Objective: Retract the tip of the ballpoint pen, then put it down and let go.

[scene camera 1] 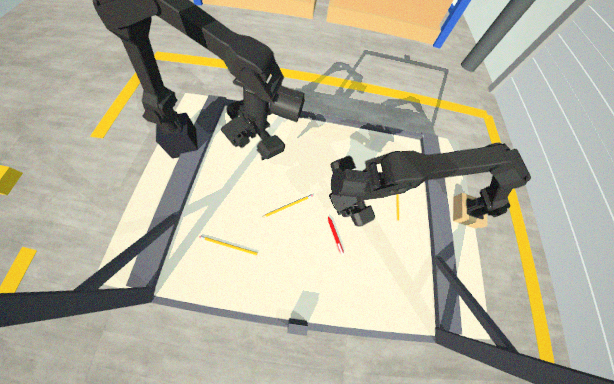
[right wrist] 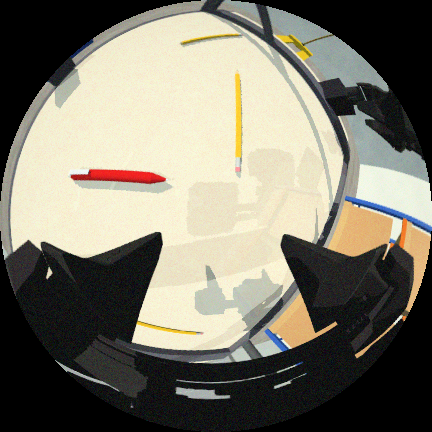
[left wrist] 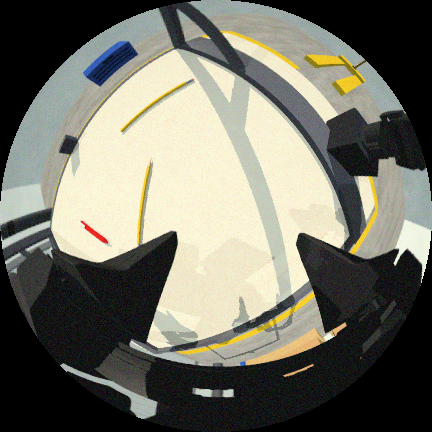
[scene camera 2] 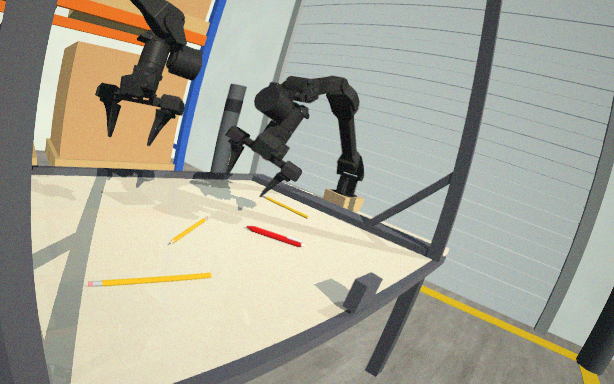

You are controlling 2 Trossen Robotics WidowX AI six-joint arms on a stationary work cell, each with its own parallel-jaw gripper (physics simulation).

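Places are measured from the left arm's base along level axes (x ahead, y left, z up), in millimetres.
Pixels of known places: left gripper, fingertip midpoint: [scene camera 1: 254, 148] [right wrist: 361, 114] [left wrist: 240, 238] [scene camera 2: 128, 141]; right gripper, fingertip midpoint: [right wrist: 224, 240] [scene camera 2: 243, 185]; left arm's base, link origin: [scene camera 1: 171, 126] [right wrist: 347, 95] [left wrist: 368, 140]; right arm's base, link origin: [scene camera 1: 474, 209] [scene camera 2: 345, 193].
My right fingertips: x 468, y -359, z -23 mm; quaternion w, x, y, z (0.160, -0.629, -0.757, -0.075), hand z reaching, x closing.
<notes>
Ahead of a thing's pixels: the offset from my right fingertips to its top centre.
A red ballpoint pen @(68 mm down, 33 mm back, 107 mm right) [scene camera 1: 335, 234] [scene camera 2: 274, 236] [left wrist: 95, 232] [right wrist: 120, 176] lies flat on the cream table top. A small pale tip shows at its pointed end in the right wrist view, and its other end is white. My right gripper [scene camera 1: 350, 192] [scene camera 2: 245, 184] [right wrist: 224, 240] is open and empty, above the table on the side of the pen's pointed end, apart from the pen. My left gripper [scene camera 1: 255, 142] [scene camera 2: 129, 140] [left wrist: 240, 238] is open and empty, high over the back left of the table in scene camera 1.
One pencil @(75 mm down, 156 mm back, 28 mm left) [scene camera 1: 288, 205] [scene camera 2: 188, 231] [left wrist: 144, 200] [right wrist: 238, 115] lies left of the pen in scene camera 1. Another pencil @(76 mm down, 365 mm back, 49 mm right) [scene camera 1: 230, 245] [scene camera 2: 155, 279] lies farther left, and a third pencil @(76 mm down, 240 mm ahead, 34 mm right) [scene camera 1: 398, 207] [scene camera 2: 286, 207] lies near the right rail. A dark block @(26 mm down, 219 mm back, 316 mm right) [scene camera 1: 298, 326] [scene camera 2: 363, 292] stands at the front edge.
</notes>
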